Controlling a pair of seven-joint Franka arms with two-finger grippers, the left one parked.
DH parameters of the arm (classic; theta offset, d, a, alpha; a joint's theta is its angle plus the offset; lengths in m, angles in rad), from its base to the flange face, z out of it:
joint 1: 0 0.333 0 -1.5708
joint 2: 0 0 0 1.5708
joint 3: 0 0.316 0.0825 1.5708
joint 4: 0 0 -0.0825 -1.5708
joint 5: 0 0.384 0 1.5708
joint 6: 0 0 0.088 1.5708
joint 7: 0 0.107 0 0
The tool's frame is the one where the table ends.
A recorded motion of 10 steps. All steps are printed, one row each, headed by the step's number.
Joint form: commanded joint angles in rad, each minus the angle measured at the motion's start. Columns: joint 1, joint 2, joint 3, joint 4, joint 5, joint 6, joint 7.
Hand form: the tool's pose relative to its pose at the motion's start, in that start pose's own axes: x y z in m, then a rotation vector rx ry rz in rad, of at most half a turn. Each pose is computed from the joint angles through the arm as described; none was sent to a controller.
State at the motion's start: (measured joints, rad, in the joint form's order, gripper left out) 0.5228 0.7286 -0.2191 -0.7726 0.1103 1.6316 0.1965
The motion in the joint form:
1: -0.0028 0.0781 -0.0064 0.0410 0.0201 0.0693 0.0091
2: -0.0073 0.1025 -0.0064 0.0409 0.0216 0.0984 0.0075
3: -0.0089 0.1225 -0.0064 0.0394 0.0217 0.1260 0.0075
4: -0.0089 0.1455 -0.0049 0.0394 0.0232 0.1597 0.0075
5: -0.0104 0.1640 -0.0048 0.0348 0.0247 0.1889 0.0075
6: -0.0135 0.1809 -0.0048 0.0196 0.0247 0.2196 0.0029
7: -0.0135 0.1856 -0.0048 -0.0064 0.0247 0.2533 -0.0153
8: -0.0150 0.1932 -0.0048 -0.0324 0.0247 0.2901 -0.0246
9: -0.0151 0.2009 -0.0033 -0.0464 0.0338 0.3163 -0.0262
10: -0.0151 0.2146 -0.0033 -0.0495 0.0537 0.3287 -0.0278
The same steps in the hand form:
1: 0.0144 -0.0067 0.0344 0.0102 0.0319 0.0083
2: 0.0191 -0.0055 0.0510 0.0084 0.0371 0.0100
3: 0.0226 -0.0059 0.0649 0.0067 0.0439 0.0106
4: 0.0261 -0.0084 0.0800 0.0083 0.0546 0.0087
5: 0.0288 -0.0085 0.0942 0.0082 0.0610 0.0098
6: 0.0309 -0.0060 0.1122 0.0045 0.0606 0.0092
7: 0.0317 -0.0045 0.1253 0.0030 0.0641 -0.0060
8: 0.0325 -0.0019 0.1404 0.0010 0.0680 -0.0110
9: 0.0327 -0.0024 0.1509 0.0098 0.0711 -0.0089
10: 0.0324 -0.0039 0.1621 0.0252 0.0642 -0.0040

